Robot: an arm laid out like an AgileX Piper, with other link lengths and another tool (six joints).
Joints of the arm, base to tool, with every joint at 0 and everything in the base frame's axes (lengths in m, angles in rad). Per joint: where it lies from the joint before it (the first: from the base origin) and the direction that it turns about. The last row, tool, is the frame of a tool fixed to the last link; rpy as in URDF.
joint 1: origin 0 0 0.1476 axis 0 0 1
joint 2: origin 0 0 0 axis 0 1 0
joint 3: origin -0.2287 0 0.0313 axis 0 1 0
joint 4: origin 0.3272 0 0.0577 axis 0.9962 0 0.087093
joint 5: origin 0 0 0 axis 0 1 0
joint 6: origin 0.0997 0 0.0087 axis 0.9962 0 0.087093
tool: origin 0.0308 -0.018 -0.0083 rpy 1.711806 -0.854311 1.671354
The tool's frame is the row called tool.
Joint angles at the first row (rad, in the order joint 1, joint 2, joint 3, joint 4, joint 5, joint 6):
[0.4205 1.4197 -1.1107 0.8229 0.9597 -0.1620]
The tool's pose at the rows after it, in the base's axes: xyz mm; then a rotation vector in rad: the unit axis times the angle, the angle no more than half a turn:
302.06, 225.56, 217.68, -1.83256, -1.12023, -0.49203
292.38, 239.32, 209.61, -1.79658, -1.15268, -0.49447
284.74, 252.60, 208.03, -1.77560, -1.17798, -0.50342
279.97, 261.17, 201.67, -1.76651, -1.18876, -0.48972
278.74, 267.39, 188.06, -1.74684, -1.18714, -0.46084
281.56, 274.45, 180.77, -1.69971, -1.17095, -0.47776
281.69, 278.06, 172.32, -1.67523, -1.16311, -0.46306
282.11, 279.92, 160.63, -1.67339, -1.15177, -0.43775
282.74, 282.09, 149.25, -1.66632, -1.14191, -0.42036
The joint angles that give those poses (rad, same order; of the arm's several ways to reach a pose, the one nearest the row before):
[0.4422 1.4168 -1.0513 0.9303 0.9350 -0.2629]
[0.4868 1.4170 -1.0220 0.9675 0.8990 -0.3078]
[0.5319 1.4170 -1.0144 0.9805 0.8636 -0.3186]
[0.5596 1.4318 -1.0099 0.9909 0.8459 -0.3272]
[0.5690 1.4712 -1.0054 1.0345 0.8450 -0.3727]
[0.5689 1.5073 -1.0054 1.1280 0.8387 -0.4584]
[0.5689 1.5379 -1.0054 1.1741 0.8495 -0.5036]
[0.5690 1.5724 -1.0054 1.1965 0.8542 -0.5264]
[0.5690 1.6073 -1.0054 1.2270 0.8575 -0.5596]

